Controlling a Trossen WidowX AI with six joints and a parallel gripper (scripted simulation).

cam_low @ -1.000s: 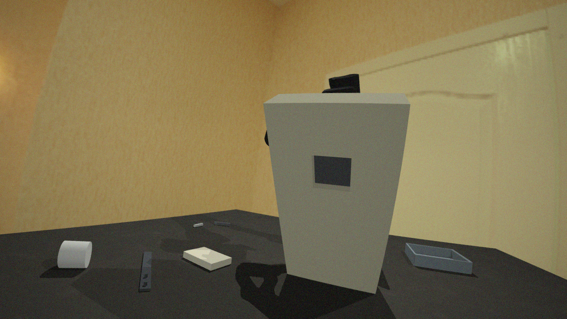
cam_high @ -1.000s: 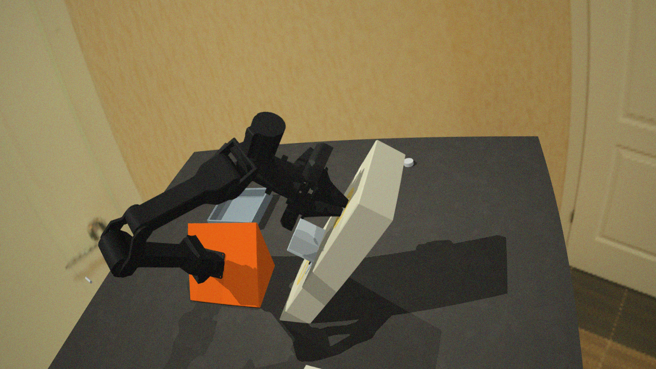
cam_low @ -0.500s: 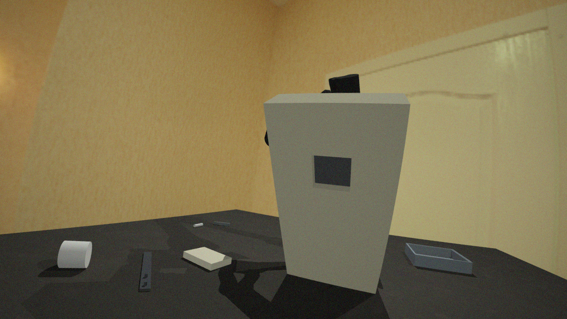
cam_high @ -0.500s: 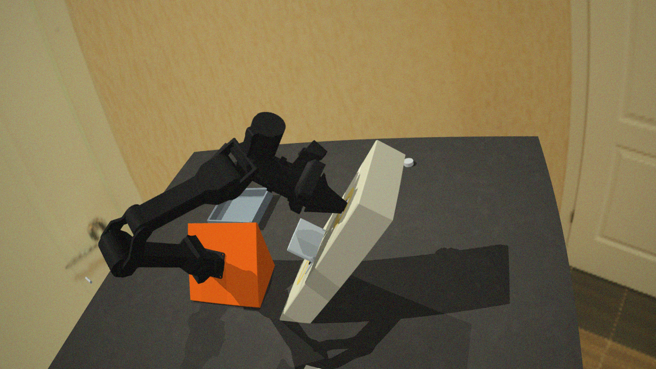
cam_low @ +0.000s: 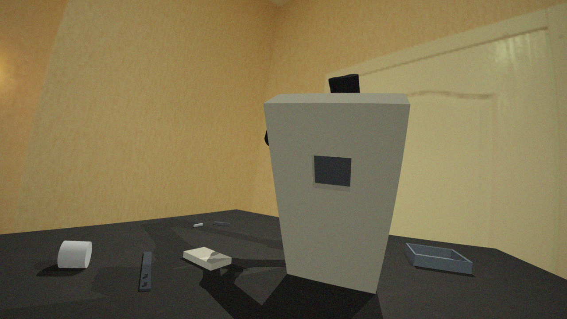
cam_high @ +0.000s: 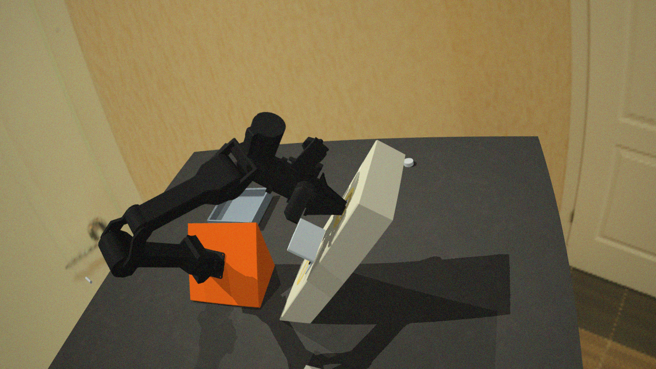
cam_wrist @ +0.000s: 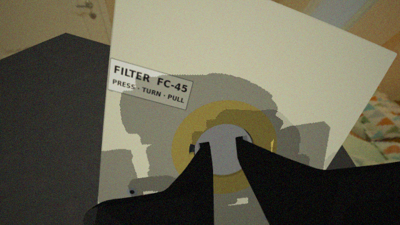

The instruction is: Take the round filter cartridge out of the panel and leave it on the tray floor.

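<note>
My gripper tip is 10 mm short of the white round filter cartridge and 10 mm above it. Round my gripper tip: cream service panel: 40 mm behind, 80 mm below; then grey tray: 440 mm behind, 260 mm to the left, 230 mm below.
</note>
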